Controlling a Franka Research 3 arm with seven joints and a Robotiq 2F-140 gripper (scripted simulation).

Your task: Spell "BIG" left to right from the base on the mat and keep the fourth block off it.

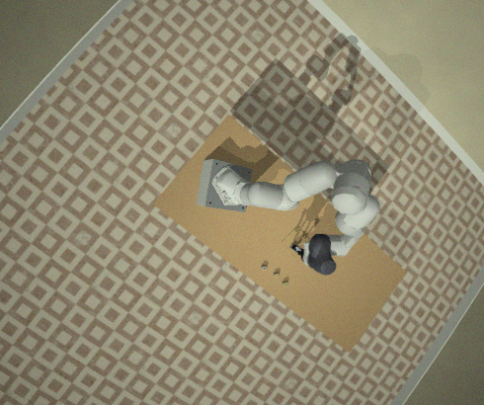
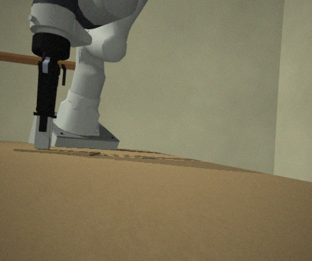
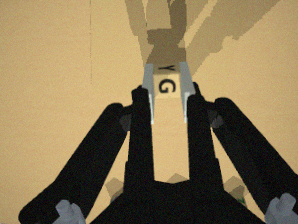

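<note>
Now: hand 4 cm to the right of the thin mat, 4 cm above it and 1 cm past it.
</note>
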